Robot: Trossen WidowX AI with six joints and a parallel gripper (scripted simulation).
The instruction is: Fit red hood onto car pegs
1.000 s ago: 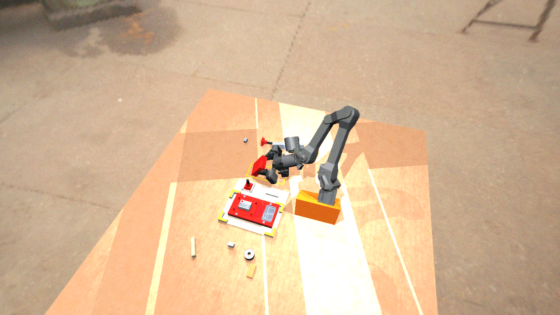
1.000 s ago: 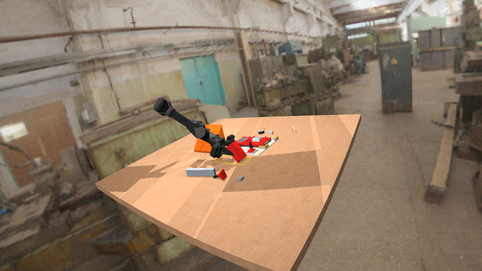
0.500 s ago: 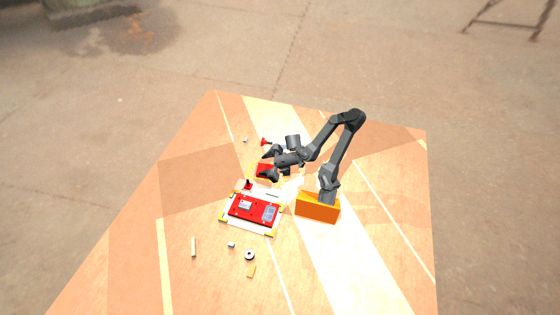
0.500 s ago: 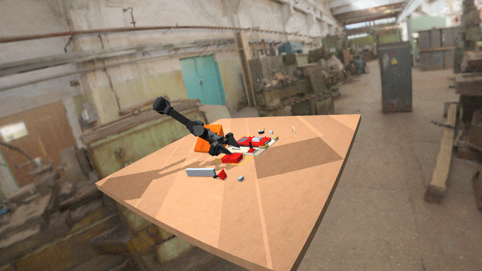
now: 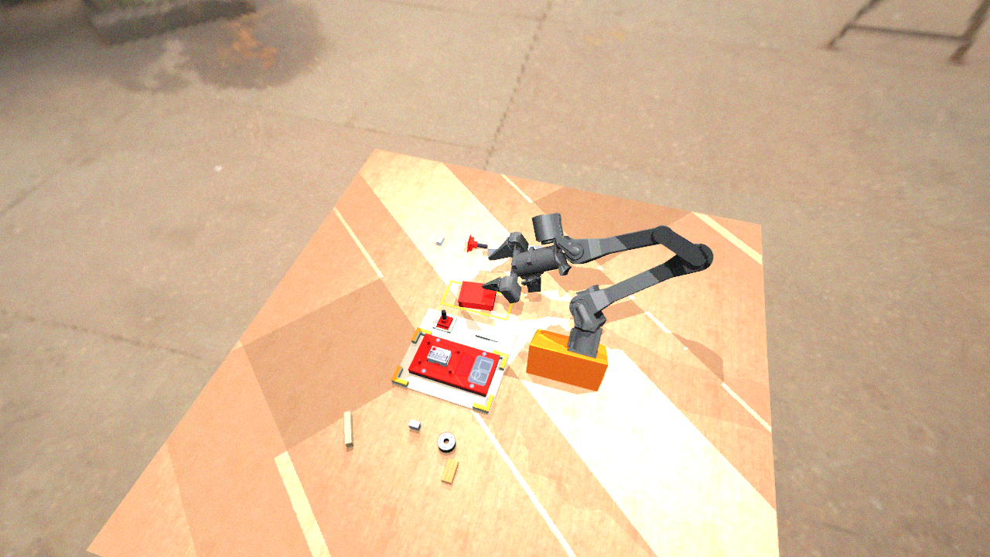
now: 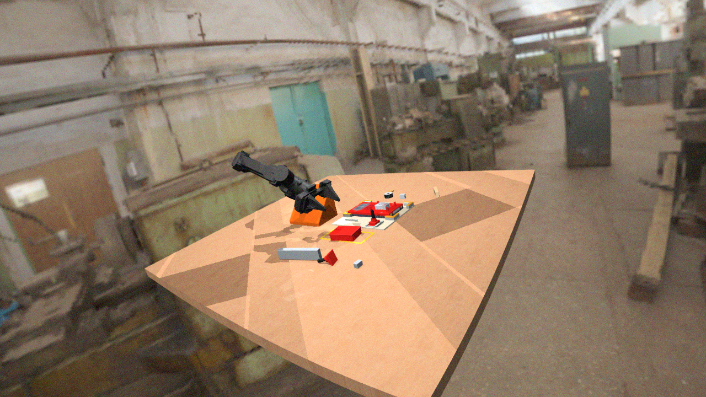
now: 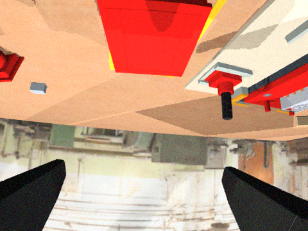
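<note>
Right now my gripper tip is 10 cm above the red hood and 2 cm short of it. Also, from my gripper tip: grey engine block (22 cm to the left, 10 cm below, 4 cm ahead); grey bar (18 cm to the right, 10 cm below, 2 cm behind).
</note>
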